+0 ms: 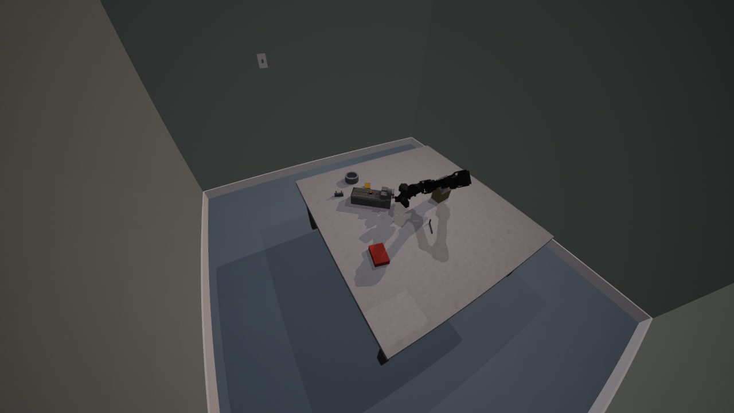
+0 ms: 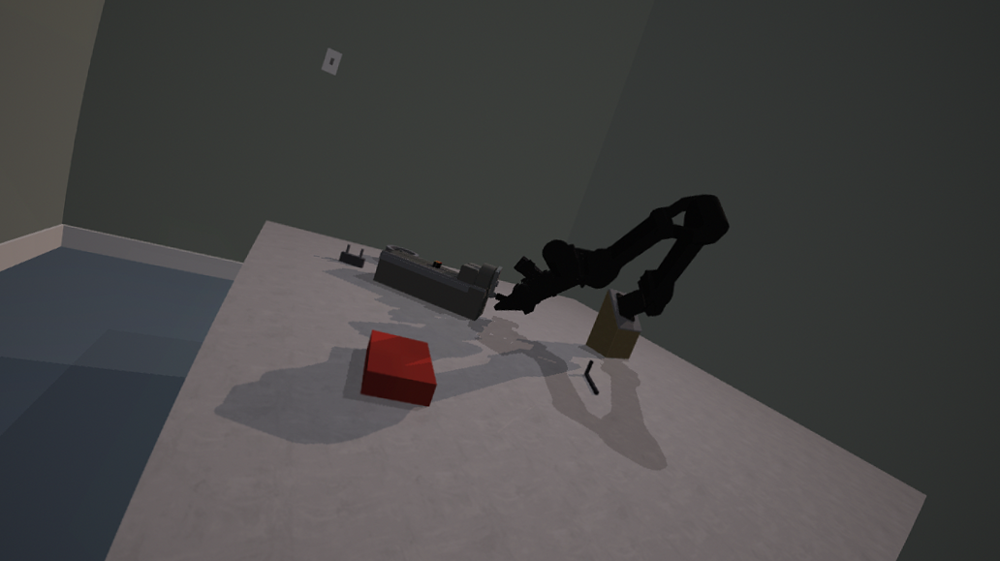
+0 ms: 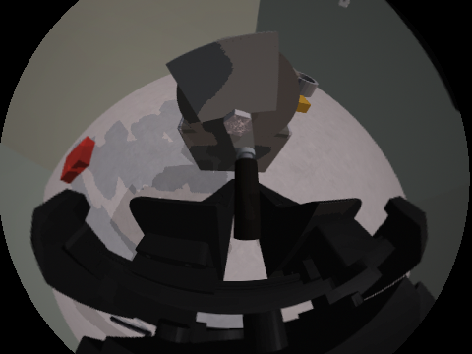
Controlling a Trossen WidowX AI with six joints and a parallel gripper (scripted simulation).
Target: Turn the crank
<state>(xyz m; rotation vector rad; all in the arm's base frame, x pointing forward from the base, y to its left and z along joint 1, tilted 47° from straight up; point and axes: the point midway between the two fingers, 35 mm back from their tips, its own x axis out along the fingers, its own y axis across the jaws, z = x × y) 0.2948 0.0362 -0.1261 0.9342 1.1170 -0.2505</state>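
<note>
Now: the black crank handle 10 mm behind my gripper tip, 10 mm to the left of it and 30 mm above it. Round my gripper tip: yellow block: 80 mm ahead, 230 mm to the right, 20 mm below; then red pointer: 130 mm ahead, 90 mm to the right, 50 mm above; then black bent key: 100 mm behind, 260 mm to the left, 20 mm below.
</note>
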